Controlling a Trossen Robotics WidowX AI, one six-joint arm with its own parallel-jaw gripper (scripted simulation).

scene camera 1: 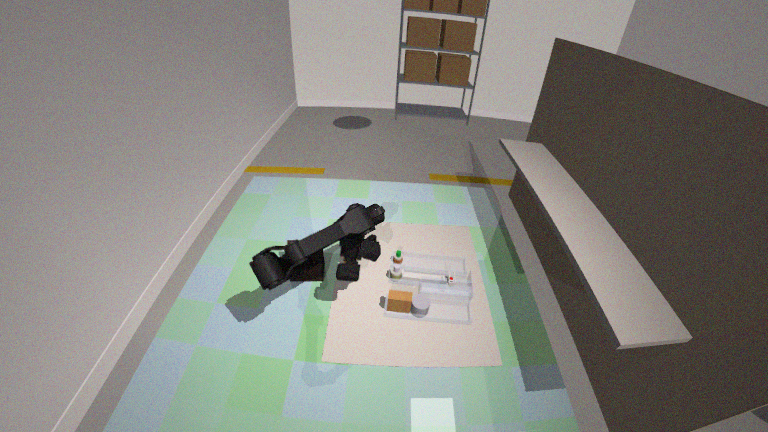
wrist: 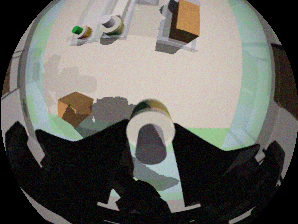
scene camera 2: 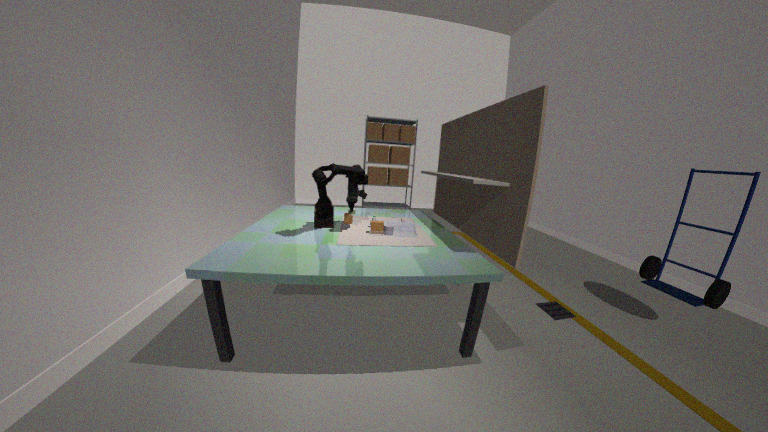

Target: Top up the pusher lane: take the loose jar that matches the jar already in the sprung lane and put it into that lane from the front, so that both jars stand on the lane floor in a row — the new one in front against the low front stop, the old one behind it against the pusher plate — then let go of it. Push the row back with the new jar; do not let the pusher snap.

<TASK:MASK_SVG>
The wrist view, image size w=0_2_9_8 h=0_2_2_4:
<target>my gripper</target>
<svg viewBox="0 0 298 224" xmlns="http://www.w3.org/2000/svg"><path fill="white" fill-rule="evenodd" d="M5 132L5 153L17 184L33 200L64 217L71 224L229 224L233 218L242 216L247 210L254 208L250 216L233 222L250 224L277 192L278 180L285 164L285 151L275 140L267 147L265 160L258 167L254 157L261 144L238 148L235 151L223 151L202 137L200 139L196 133L173 123L176 135L173 137L172 147L180 173L184 205L186 208L201 205L184 212L165 214L120 212L98 206L97 202L108 204L113 180L116 180L114 177L126 145L126 127L129 119L109 125L96 135L86 136L85 139L77 141L64 140L63 137L57 137L43 129L36 129L35 135L45 155L40 161L43 168L40 168L27 145L29 137L19 120Z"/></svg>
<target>brown box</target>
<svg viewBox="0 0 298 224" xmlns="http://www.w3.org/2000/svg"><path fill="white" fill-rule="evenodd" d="M72 92L71 95L60 97L57 100L57 103L59 103L57 105L57 116L68 121L73 127L77 127L78 124L84 121L85 117L92 113L94 99L85 96L84 93L81 95L80 92Z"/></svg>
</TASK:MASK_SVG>
